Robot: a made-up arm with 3 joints. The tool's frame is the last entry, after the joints.
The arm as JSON. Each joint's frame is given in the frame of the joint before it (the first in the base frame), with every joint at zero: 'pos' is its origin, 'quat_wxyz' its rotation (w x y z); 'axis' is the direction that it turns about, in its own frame. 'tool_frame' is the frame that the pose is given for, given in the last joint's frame.
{
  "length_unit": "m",
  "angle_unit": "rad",
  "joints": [
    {
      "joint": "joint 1",
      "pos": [
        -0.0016,
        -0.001,
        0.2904
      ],
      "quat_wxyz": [
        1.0,
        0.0,
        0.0,
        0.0
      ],
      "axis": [
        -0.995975,
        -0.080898,
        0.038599
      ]
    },
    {
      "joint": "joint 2",
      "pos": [
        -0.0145,
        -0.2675,
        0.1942
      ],
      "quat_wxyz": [
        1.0,
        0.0,
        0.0,
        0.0
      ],
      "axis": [
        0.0,
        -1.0,
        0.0
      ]
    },
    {
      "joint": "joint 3",
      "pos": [
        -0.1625,
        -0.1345,
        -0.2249
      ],
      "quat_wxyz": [
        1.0,
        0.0,
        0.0,
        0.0
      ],
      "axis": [
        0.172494,
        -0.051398,
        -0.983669
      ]
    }
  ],
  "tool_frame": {
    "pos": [
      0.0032,
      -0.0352,
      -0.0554
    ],
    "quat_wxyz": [
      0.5,
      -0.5,
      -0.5,
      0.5
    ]
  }
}
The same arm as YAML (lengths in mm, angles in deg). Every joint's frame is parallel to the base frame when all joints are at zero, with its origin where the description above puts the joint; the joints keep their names.
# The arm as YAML. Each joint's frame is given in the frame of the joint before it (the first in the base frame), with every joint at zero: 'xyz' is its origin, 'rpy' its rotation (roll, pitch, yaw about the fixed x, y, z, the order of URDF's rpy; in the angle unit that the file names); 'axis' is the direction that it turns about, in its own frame. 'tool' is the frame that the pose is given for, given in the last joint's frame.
units:
  length: mm
  angle: deg
joints:
  - name: joint 1
    type: revolute
    origin:
      xyz: [-1.6, -1.0, 290.4]
      rpy: [0.0, 0.0, 0.0]
    axis: [-0.995975, -0.080898, 0.038599]
  - name: joint 2
    type: revolute
    origin:
      xyz: [-14.5, -267.5, 194.2]
      rpy: [0.0, 0.0, 0.0]
    axis: "-y"
  - name: joint 3
    type: revolute
    origin:
      xyz: [-162.5, -134.5, -224.9]
      rpy: [0.0, 0.0, 0.0]
    axis: [0.172494, -0.051398, -0.983669]
tool:
  origin:
    xyz: [3.2, -35.2, -55.4]
    rpy: [-90.0, 0.0, 90.0]

